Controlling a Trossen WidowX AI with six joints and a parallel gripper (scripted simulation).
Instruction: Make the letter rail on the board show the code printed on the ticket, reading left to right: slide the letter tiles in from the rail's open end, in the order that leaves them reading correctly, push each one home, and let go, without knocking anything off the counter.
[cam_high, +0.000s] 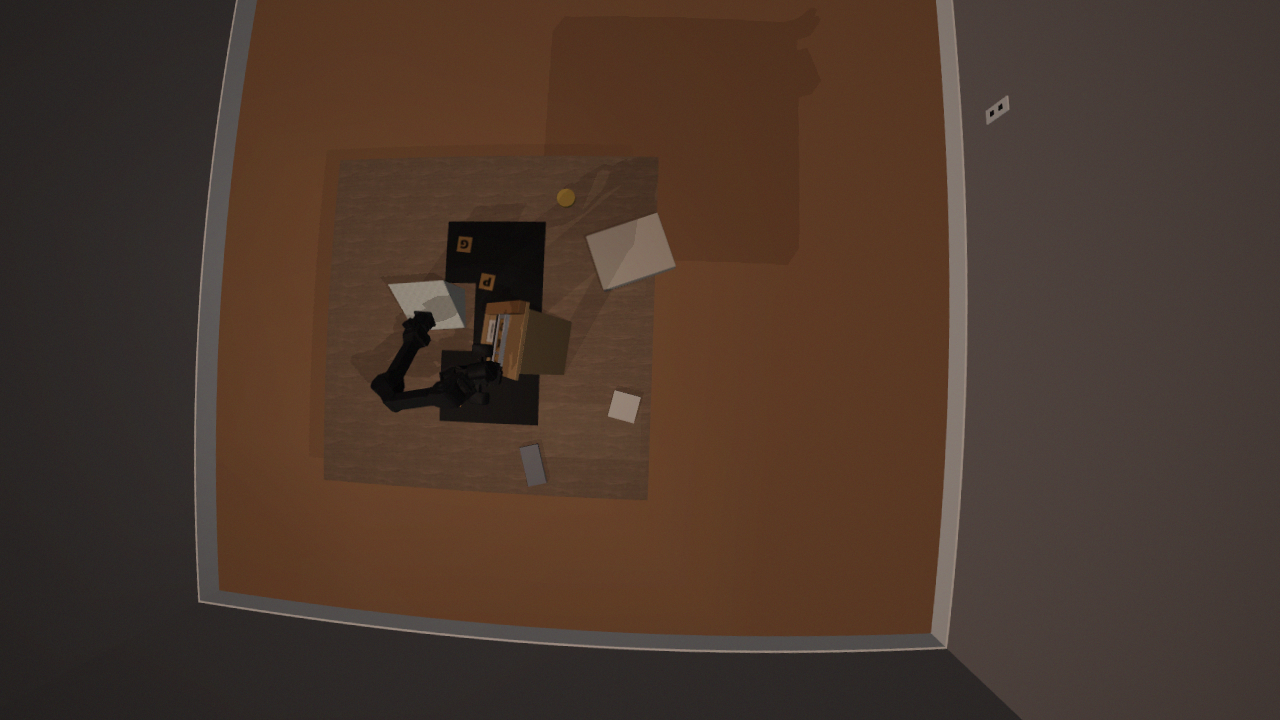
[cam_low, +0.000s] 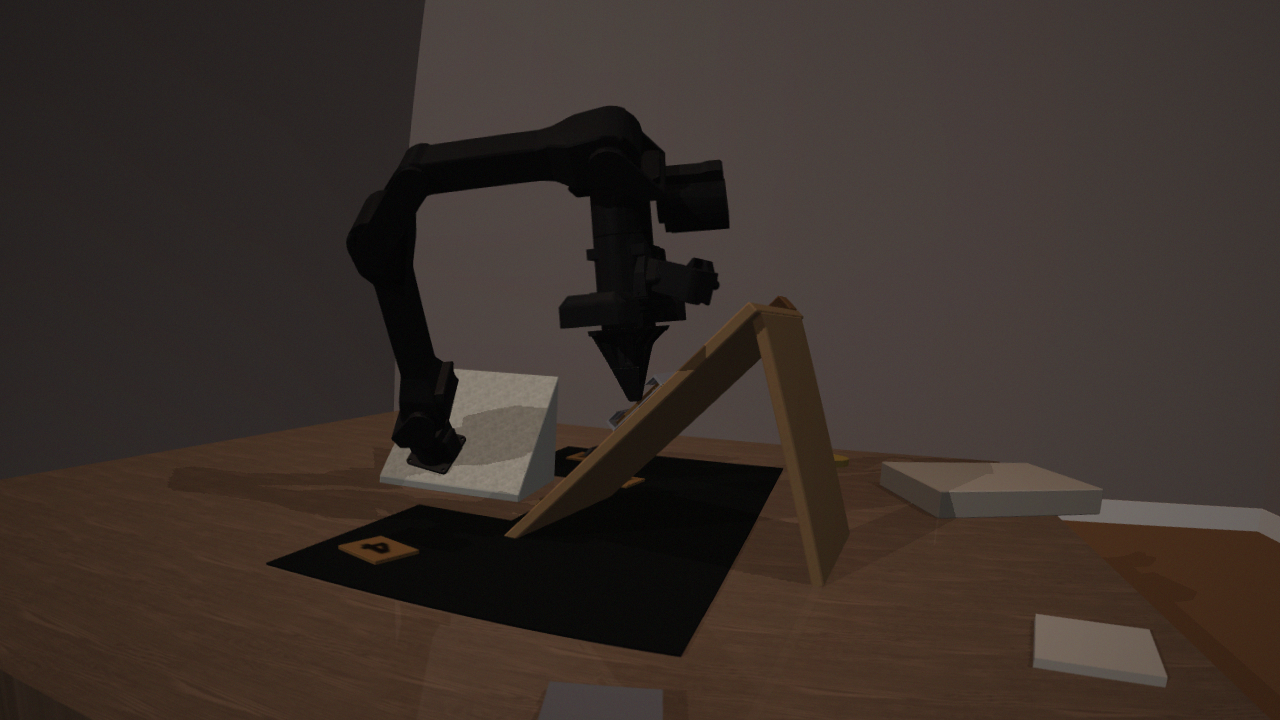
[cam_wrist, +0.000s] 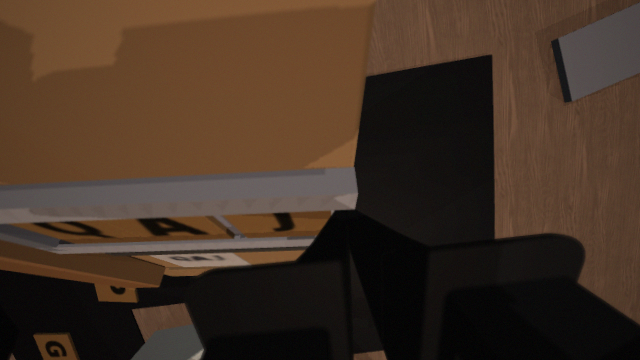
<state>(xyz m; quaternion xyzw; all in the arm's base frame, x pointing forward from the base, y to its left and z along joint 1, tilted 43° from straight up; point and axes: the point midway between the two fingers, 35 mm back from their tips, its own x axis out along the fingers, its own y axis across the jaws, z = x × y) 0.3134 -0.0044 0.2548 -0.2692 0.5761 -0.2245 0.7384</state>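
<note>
Right now the j tile is 30 mm to the left of my gripper tip. Round my gripper tip: black mat 130 mm behind, 190 mm to the left, 160 mm below; q tile 10 mm ahead, 150 mm to the left; white ticket 60 mm behind, 140 mm to the left, 80 mm below.
</note>
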